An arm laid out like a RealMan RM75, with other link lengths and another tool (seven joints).
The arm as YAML. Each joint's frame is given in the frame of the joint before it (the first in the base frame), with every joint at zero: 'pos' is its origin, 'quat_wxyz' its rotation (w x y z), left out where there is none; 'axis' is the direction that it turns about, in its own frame. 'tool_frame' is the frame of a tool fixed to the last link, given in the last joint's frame.
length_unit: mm
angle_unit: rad
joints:
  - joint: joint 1
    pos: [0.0, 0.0, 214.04]
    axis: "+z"
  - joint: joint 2
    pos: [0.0, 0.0, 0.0]
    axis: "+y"
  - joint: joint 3
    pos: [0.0, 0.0, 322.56]
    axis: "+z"
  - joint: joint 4
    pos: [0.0, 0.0, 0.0]
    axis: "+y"
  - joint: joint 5
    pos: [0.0, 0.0, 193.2]
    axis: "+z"
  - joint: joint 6
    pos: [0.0, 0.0, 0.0]
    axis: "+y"
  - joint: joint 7
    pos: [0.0, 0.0, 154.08]
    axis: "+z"
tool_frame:
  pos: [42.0, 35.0, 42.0]
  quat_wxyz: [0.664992, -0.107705, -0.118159, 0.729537]
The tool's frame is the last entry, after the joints.
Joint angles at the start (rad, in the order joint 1, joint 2, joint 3, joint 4, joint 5, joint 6, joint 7): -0.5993 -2.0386 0.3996 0.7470 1.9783 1.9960 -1.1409
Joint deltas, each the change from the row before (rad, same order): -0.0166 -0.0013 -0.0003 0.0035 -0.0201 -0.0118 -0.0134; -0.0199 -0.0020 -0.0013 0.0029 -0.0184 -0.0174 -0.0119; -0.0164 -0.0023 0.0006 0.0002 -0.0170 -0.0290 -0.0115; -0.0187 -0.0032 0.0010 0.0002 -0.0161 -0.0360 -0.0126; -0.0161 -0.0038 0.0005 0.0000 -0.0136 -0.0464 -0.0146; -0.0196 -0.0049 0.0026 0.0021 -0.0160 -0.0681 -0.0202; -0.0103 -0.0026 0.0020 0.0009 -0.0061 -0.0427 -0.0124; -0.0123 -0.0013 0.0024 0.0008 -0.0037 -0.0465 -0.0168
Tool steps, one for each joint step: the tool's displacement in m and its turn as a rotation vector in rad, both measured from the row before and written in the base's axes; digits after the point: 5 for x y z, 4 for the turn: 0.00711 0.00662 0.00231 0.0128 -0.0134 -0.0045; 0.00802 0.00796 0.00179 0.0158 -0.0123 -0.0038; 0.00657 0.00910 0.00074 0.0187 -0.0097 0.0084; 0.00736 0.01058 0.00030 0.0206 -0.0090 0.0122; 0.00606 0.01200 -0.00012 0.0236 -0.0073 0.0251; 0.00707 0.01663 -0.00002 0.0334 -0.0064 0.0398; 0.00319 0.00995 -0.00021 0.0186 -0.0016 0.0277; 0.00334 0.01115 0.00022 0.0173 -0.0003 0.0318
